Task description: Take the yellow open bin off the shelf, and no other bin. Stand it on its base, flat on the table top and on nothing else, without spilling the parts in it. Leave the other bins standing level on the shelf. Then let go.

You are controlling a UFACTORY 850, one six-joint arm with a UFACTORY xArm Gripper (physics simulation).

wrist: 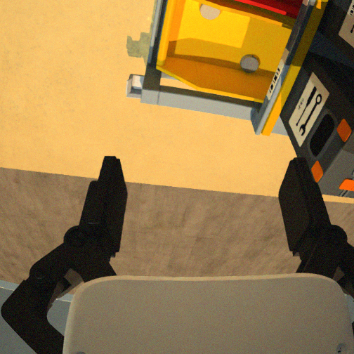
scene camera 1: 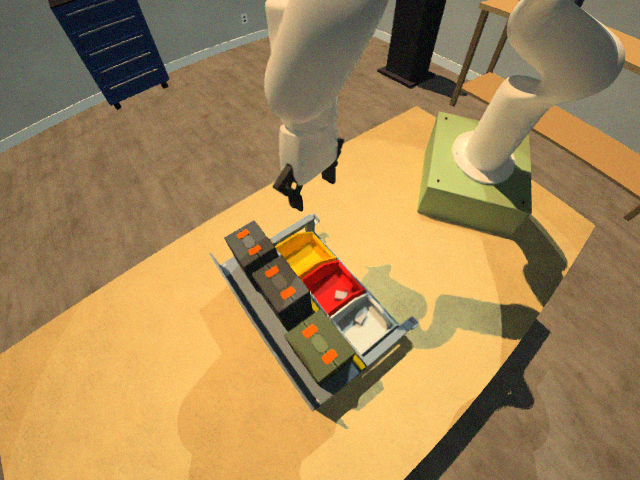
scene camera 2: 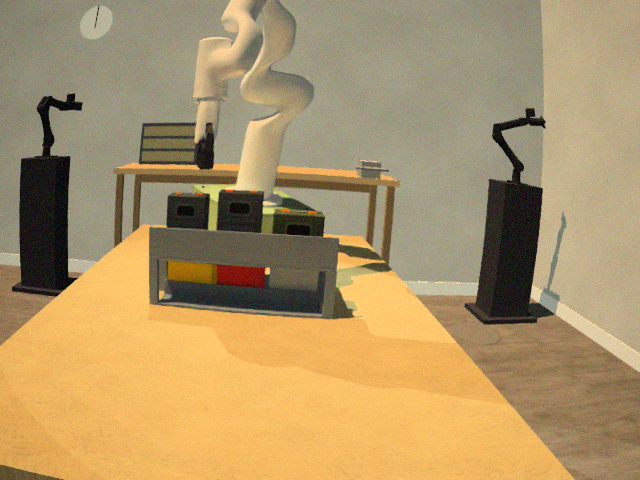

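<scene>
The yellow open bin (scene camera 1: 305,254) (scene camera 2: 191,271) (wrist: 220,47) sits level in the end place of the grey shelf (scene camera 1: 262,316) (scene camera 2: 242,249) (wrist: 210,103), beside the red bin (scene camera 1: 328,284) (scene camera 2: 240,275). In the wrist view, two round grey parts show in it, one (wrist: 210,11) near the top and another (wrist: 249,63) lower right. My gripper (scene camera 1: 313,194) (scene camera 2: 205,166) (wrist: 205,174) is open and empty. It is above and off the yellow bin's end of the shelf, with its fingers apart from the bin. The pale grey bin (scene camera 1: 369,330) (scene camera 2: 293,280) stands beyond the red one.
Two dark cases (scene camera 1: 249,241) (scene camera 1: 279,281) and an olive case (scene camera 1: 318,343) stand on the shelf's upper level, next to the row of bins. The nearest dark case (wrist: 330,160) is by the right finger in the wrist view. The green robot base (scene camera 1: 473,201) stands on the table (scene camera 1: 103,361).
</scene>
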